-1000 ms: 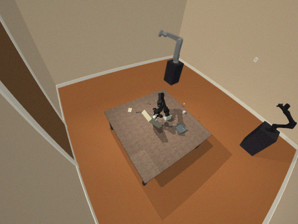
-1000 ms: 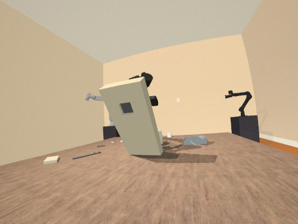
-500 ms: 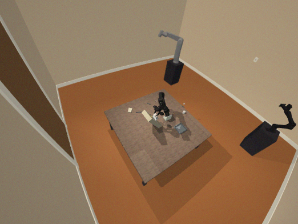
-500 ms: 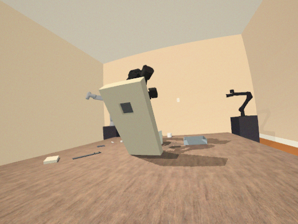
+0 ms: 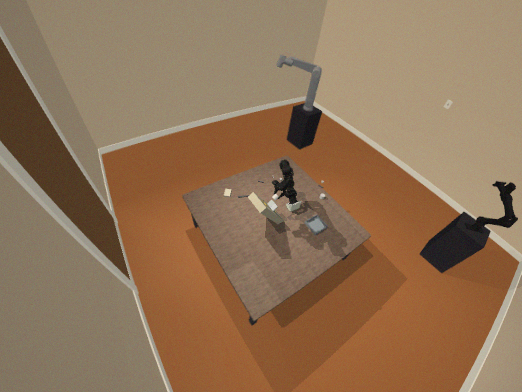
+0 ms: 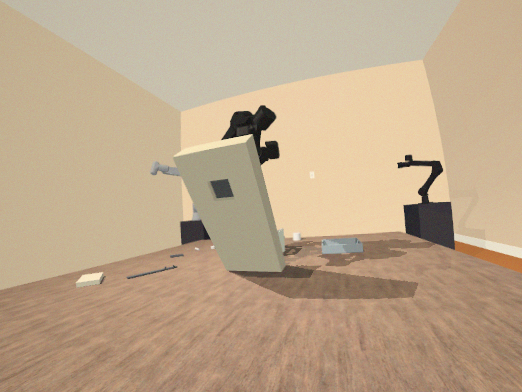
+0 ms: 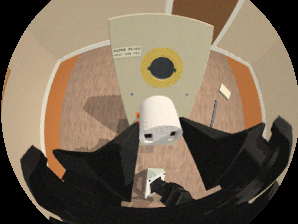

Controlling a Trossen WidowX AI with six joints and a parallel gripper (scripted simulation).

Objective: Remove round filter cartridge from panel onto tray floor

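The grey tray is 290 mm behind my gripper tip, 290 mm to the left of it and 300 mm below it. Round my gripper tip: round filter cartridge right at my gripper tip; cream block 160 mm ahead, 480 mm to the right, 300 mm below; cream service panel 70 mm ahead, 20 mm to the right, 120 mm below.
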